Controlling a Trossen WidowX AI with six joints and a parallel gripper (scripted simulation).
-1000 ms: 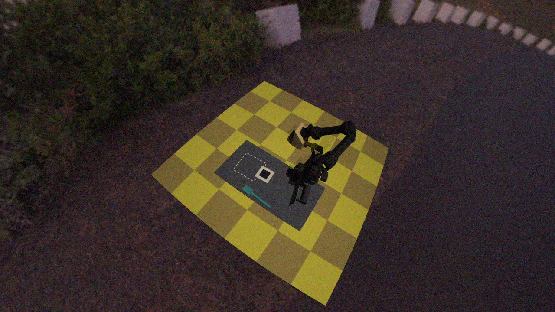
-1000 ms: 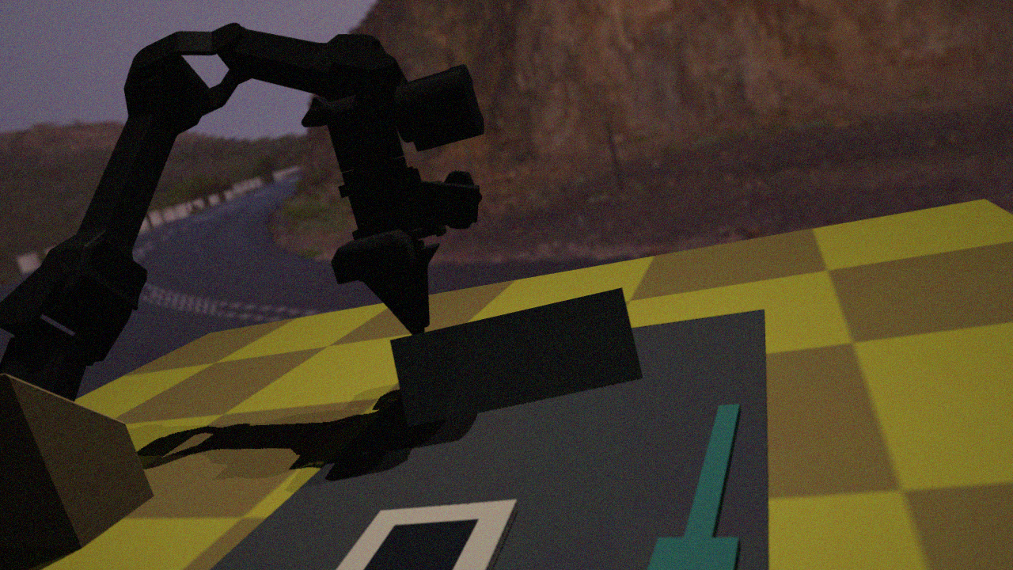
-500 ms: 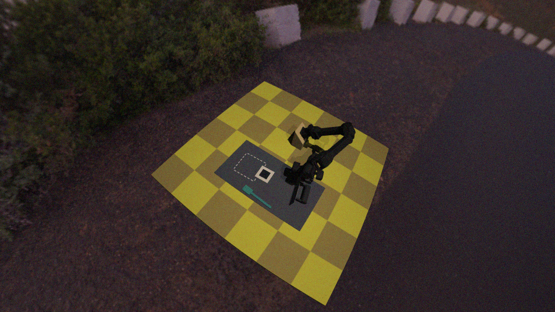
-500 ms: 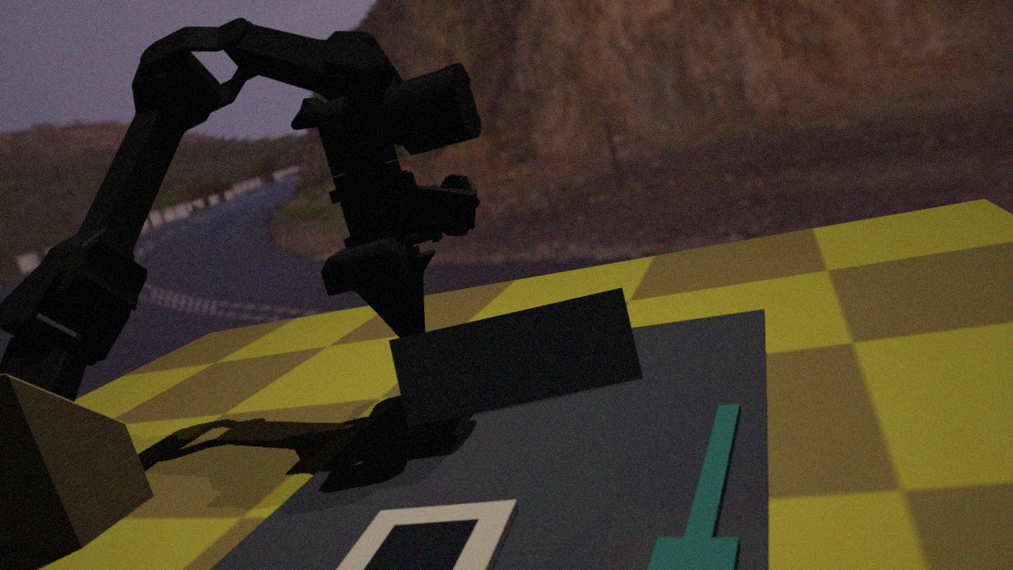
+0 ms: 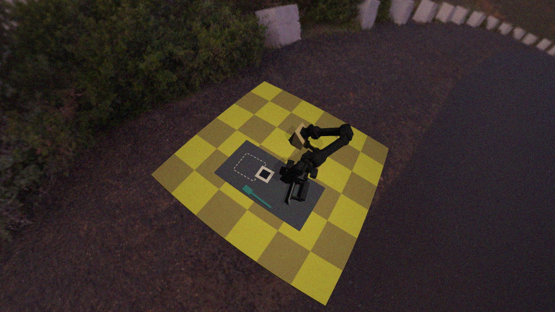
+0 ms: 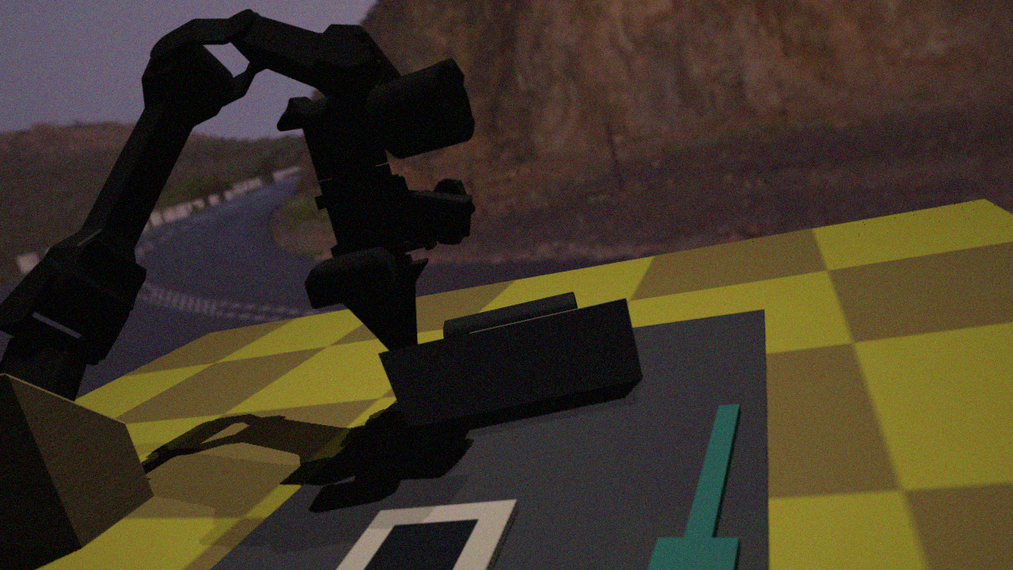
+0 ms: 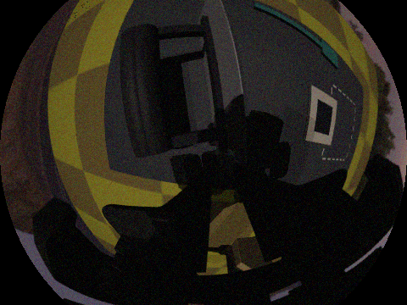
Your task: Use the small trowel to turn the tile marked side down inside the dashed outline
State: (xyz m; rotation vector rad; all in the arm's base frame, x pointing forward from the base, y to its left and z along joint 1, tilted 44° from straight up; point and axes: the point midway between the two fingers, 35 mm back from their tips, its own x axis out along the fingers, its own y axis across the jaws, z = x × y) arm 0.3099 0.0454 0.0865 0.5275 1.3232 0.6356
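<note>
My gripper tip is 150 mm to the left of the grey mat, 80 mm short of it and 80 mm above it. From my gripper tip the other things lie so: tile 200 mm to the right, 60 mm below, 60 mm ahead; then teal trowel 220 mm ahead, 190 mm to the right, 60 mm below.
</note>
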